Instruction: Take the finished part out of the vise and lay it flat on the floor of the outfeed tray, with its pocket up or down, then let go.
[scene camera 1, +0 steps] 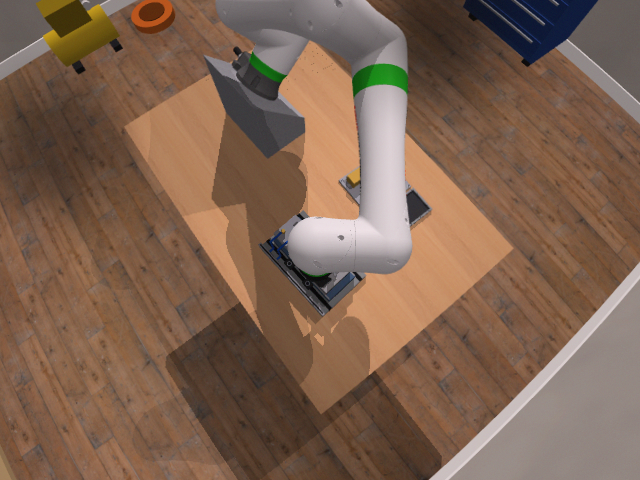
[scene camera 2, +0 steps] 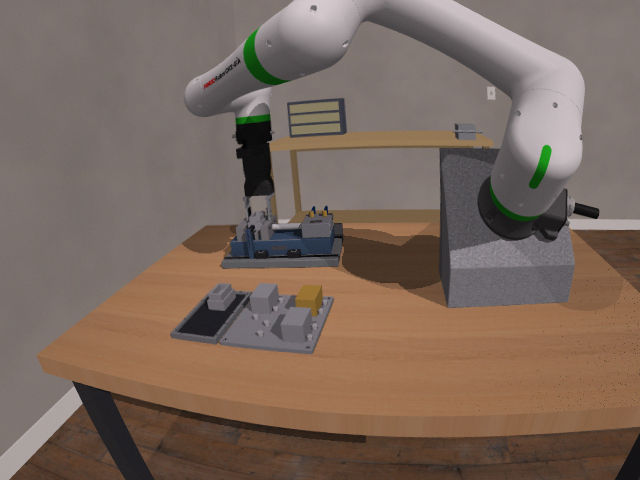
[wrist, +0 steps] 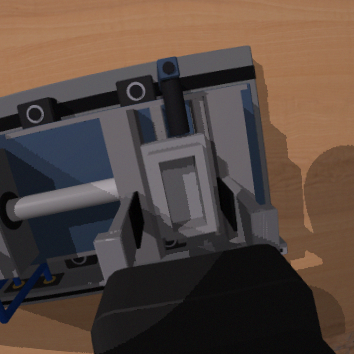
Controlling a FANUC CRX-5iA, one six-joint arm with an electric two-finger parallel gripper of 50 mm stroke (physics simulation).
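Pixels of known places: gripper, fingertip midpoint: (scene camera 2: 259, 219) (wrist: 179, 199); arm's base, link origin: (scene camera 1: 256, 86) (scene camera 2: 511, 205).
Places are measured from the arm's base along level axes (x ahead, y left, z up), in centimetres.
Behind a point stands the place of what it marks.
The finished part (scene camera 2: 260, 217) @[x 60.6, y -8.6, z -6.9 cm] (wrist: 206, 185) @[x 63.8, y -9.9, z -6.6 cm], grey with a rectangular pocket facing up, sits between the jaws of the vise (scene camera 1: 341, 285) @[x 68.1, y -8.7, z -12.1 cm] (scene camera 2: 289, 245) @[x 52.3, y -6.7, z -13.5 cm] (wrist: 117, 150) @[x 58.6, y -8.2, z -8.5 cm]. My gripper (scene camera 2: 258, 209) @[x 62.4, y -11.3, z -8.5 cm] (wrist: 179, 199) @[x 62.4, y -11.3, z -8.5 cm] is open and points down, low over the vise. In the wrist view its fingers stand on either side of the part, with gaps between the pads and the part. The arm hides the fingers in scene camera 1. The outfeed tray (scene camera 1: 418, 206) @[x 58.1, y 29.0, z -17.5 cm] (scene camera 2: 204, 322) @[x 57.5, y 26.0, z -17.5 cm] has a black floor and holds a grey stepped part (scene camera 2: 220, 298) @[x 56.4, y 20.4, z -14.8 cm] near its back end.
Beside the tray is a grey pegged plate (scene camera 2: 242, 335) @[x 47.4, y 28.2, z -17.3 cm] with two grey blocks (scene camera 2: 264, 298) @[x 46.5, y 19.8, z -13.9 cm] (scene camera 2: 296, 325) @[x 36.7, y 27.6, z -13.8 cm] and a yellow block (scene camera 2: 309, 299) @[x 37.7, y 18.7, z -13.7 cm] (scene camera 1: 353, 177) @[x 39.0, y 14.2, z -13.7 cm]. A dark stop rod (wrist: 176, 112) @[x 62.2, y -5.9, z -8.5 cm] reaches the part's far end. Blue hoses (wrist: 25, 295) @[x 50.4, y -20.0, z -10.2 cm] rise near the vise cylinder.
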